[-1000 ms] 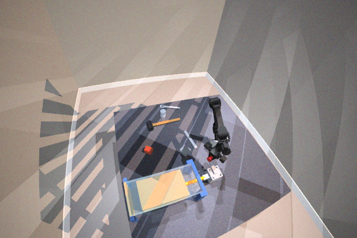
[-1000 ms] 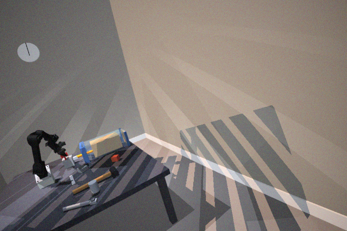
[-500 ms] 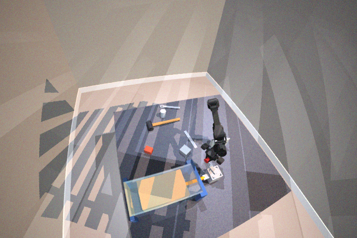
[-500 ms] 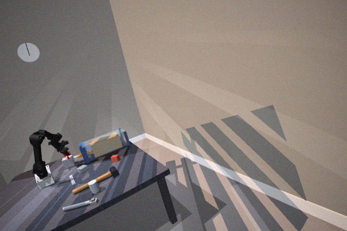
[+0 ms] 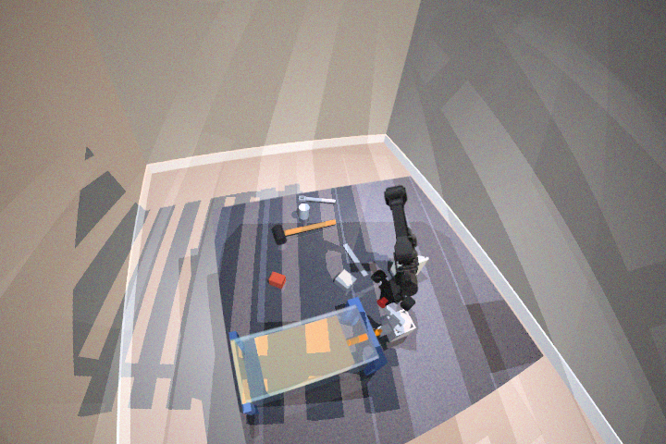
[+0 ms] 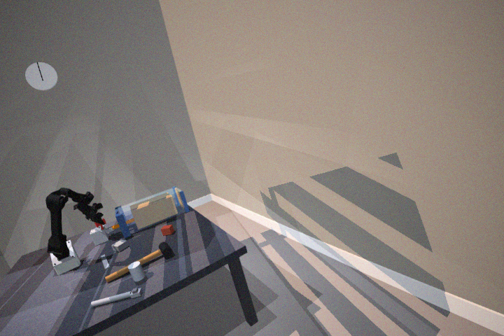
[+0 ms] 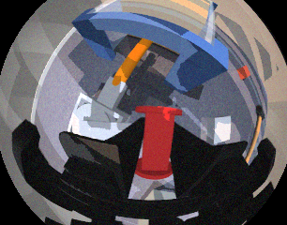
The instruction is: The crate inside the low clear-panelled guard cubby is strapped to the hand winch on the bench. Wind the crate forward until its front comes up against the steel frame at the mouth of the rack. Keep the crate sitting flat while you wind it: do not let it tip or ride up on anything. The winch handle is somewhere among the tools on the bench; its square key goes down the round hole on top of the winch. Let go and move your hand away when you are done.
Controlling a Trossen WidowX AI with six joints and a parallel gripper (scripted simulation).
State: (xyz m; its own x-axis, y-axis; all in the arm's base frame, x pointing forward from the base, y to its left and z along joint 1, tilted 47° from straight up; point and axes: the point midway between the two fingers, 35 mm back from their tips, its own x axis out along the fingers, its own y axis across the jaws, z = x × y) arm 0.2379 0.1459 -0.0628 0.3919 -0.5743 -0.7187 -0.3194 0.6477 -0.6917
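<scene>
The winch handle is 3 cm to the left of my gripper tip, 3 cm below it and 3 cm behind it. Round my gripper tip: red knob 1 cm behind; blue frame 10 cm ahead, 8 cm to the left, 3 cm below; winch 10 cm below, 8 cm to the left, 7 cm behind.
</scene>
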